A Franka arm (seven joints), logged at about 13 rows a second.
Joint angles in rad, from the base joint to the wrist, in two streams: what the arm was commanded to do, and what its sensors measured. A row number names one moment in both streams.
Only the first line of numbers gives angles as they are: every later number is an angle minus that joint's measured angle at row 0.
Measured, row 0: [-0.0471, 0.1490, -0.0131, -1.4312, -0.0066, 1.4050, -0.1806]
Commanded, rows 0 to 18: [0.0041, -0.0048, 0.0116, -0.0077, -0.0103, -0.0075, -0.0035]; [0.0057, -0.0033, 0.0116, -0.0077, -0.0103, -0.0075, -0.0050]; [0.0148, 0.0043, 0.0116, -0.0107, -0.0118, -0.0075, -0.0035]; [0.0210, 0.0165, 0.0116, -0.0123, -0.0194, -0.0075, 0.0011]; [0.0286, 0.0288, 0.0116, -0.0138, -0.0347, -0.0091, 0.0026]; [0.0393, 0.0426, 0.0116, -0.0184, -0.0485, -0.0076, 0.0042]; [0.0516, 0.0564, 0.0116, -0.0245, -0.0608, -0.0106, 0.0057]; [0.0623, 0.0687, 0.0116, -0.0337, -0.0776, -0.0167, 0.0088]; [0.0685, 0.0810, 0.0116, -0.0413, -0.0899, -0.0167, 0.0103]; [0.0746, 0.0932, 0.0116, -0.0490, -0.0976, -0.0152, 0.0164]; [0.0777, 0.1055, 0.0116, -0.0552, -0.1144, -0.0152, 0.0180]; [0.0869, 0.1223, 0.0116, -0.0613, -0.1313, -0.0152, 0.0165]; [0.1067, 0.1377, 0.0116, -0.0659, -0.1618, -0.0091, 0.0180]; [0.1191, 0.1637, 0.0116, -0.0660, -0.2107, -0.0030, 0.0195]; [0.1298, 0.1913, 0.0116, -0.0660, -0.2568, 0.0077, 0.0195]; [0.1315, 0.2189, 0.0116, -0.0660, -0.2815, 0.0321, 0.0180]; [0.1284, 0.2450, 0.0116, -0.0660, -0.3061, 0.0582, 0.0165]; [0.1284, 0.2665, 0.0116, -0.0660, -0.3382, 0.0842, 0.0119]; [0.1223, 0.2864, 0.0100, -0.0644, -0.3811, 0.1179, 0.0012]
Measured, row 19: [0.1301, 0.2576, 0.0087, -0.0681, -0.3191, 0.0781, 0.0082]
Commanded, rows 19 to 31: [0.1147, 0.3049, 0.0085, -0.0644, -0.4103, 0.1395, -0.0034]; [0.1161, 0.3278, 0.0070, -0.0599, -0.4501, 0.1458, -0.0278]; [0.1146, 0.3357, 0.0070, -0.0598, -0.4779, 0.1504, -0.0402]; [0.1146, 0.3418, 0.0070, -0.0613, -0.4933, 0.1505, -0.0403]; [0.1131, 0.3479, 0.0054, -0.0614, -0.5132, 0.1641, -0.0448]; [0.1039, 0.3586, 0.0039, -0.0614, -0.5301, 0.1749, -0.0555]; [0.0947, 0.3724, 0.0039, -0.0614, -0.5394, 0.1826, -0.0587]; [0.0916, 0.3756, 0.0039, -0.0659, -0.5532, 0.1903, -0.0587]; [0.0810, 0.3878, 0.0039, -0.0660, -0.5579, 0.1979, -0.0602]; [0.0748, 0.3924, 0.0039, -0.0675, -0.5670, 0.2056, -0.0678]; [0.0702, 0.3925, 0.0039, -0.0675, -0.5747, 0.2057, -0.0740]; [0.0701, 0.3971, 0.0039, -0.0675, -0.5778, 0.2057, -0.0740]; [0.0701, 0.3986, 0.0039, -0.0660, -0.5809, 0.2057, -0.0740]
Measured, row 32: [0.0746, 0.3985, -0.0013, -0.0684, -0.5594, 0.2002, -0.0572]
